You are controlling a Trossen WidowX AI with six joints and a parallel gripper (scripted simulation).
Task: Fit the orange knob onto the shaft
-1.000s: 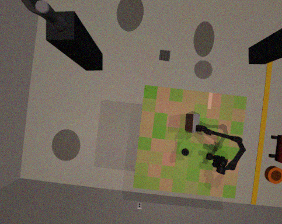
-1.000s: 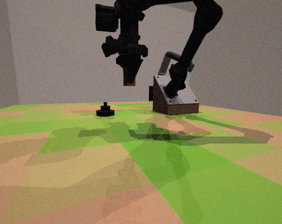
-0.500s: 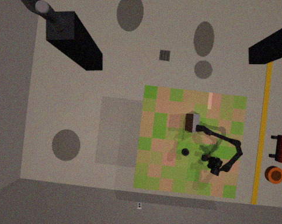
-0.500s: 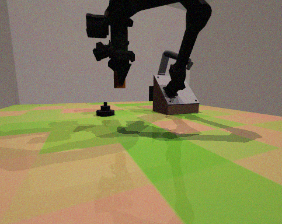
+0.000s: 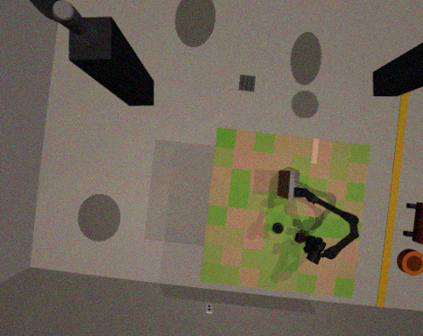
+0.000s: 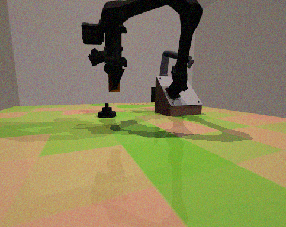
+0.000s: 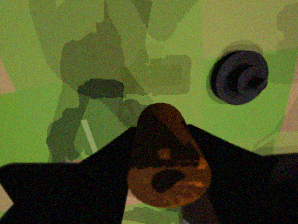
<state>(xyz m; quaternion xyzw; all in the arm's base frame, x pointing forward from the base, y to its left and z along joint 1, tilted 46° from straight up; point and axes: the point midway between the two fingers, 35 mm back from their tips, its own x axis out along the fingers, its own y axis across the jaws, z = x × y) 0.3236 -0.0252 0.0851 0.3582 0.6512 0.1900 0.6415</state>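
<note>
My gripper tip is 140 mm to the left of the dark pedestal, 100 mm above it and 10 mm past it. The rest, counted from my gripper tip: orange knob (20 mm above).
</note>
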